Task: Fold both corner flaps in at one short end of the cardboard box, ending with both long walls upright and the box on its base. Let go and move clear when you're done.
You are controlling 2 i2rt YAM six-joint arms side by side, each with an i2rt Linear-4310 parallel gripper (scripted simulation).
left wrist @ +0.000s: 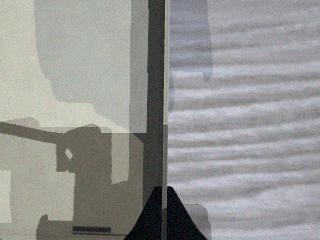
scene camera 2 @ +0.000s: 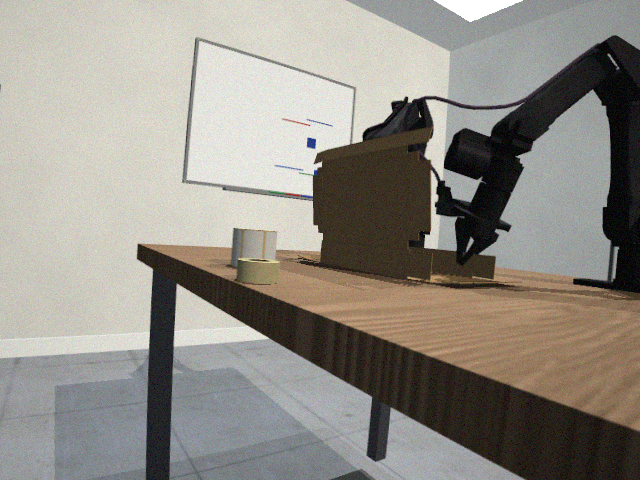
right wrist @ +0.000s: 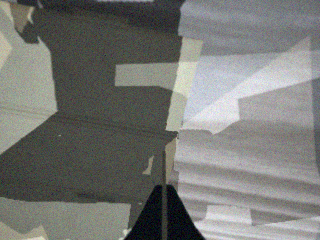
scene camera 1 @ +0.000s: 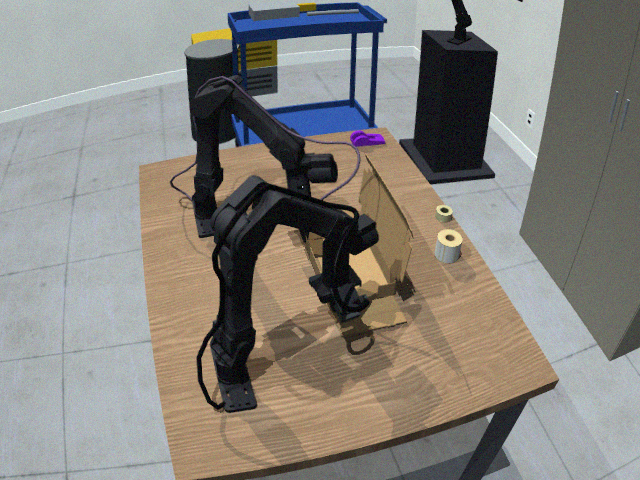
Labels:
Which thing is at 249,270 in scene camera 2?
A small tape roll.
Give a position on a white label roll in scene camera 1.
At 448,245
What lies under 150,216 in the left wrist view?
My left gripper.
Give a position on a white label roll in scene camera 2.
247,243

